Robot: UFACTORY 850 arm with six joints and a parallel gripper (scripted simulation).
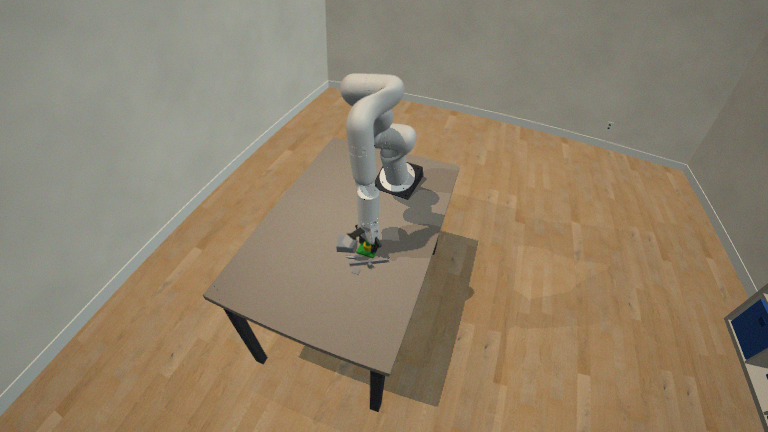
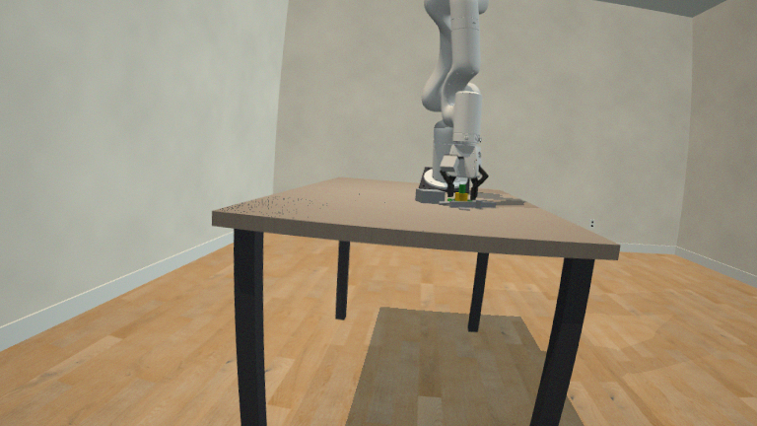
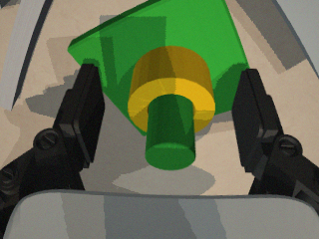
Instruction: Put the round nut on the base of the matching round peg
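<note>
My hand is 10 cm to the left of the grey block, 3 cm short of it and 1 cm above it.
</note>
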